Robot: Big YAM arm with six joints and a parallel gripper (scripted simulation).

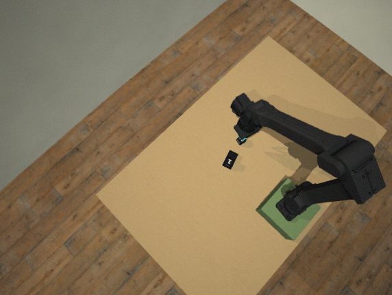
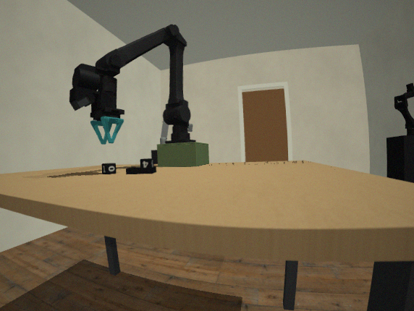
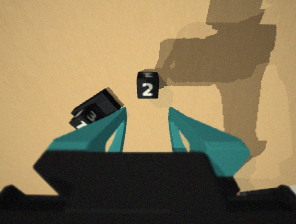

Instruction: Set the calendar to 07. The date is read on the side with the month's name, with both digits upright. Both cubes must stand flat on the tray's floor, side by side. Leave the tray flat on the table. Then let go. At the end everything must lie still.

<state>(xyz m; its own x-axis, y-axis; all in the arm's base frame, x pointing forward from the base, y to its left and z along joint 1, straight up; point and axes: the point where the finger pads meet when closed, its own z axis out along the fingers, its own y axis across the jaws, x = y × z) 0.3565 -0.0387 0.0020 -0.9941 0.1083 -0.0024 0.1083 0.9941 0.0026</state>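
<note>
My hand is 8 cm above the digit cube. The rest, counted from my hand: black calendar tray: 10 cm to the left, 9 cm below, 4 cm behind.
</note>
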